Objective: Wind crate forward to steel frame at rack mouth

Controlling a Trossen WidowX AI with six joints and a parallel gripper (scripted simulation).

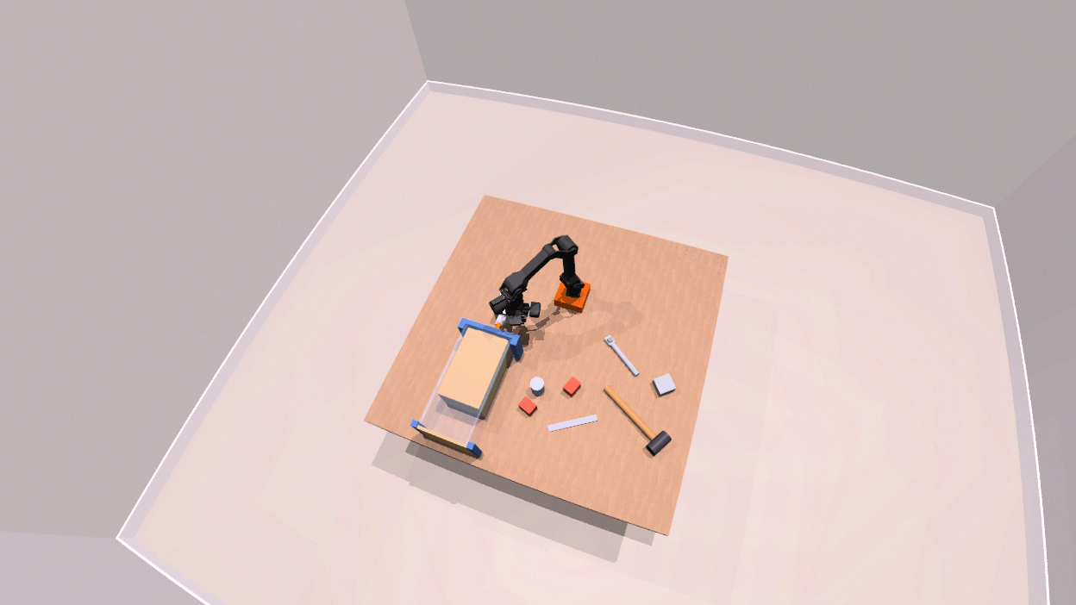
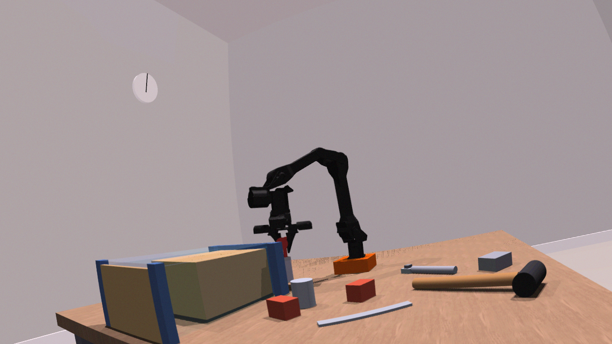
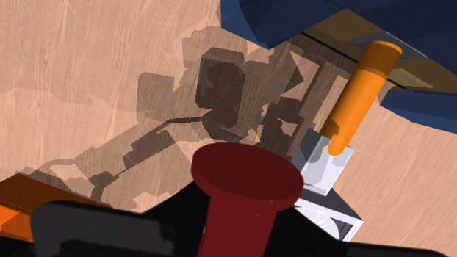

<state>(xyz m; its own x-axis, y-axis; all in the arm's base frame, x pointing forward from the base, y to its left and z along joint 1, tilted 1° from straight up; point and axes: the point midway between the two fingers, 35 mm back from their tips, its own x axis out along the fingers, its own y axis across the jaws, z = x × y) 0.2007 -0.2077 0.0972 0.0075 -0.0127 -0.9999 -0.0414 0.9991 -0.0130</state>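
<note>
The grey winch handle is 3 cm behind my gripper tip, 3 cm to the right of it and 1 cm below it. Round my gripper tip: red knob: 2 cm above; blue frame bar: 9 cm ahead, 10 cm to the right, 1 cm below; grey winch: 9 cm behind, 8 cm to the right, 8 cm below.
</note>
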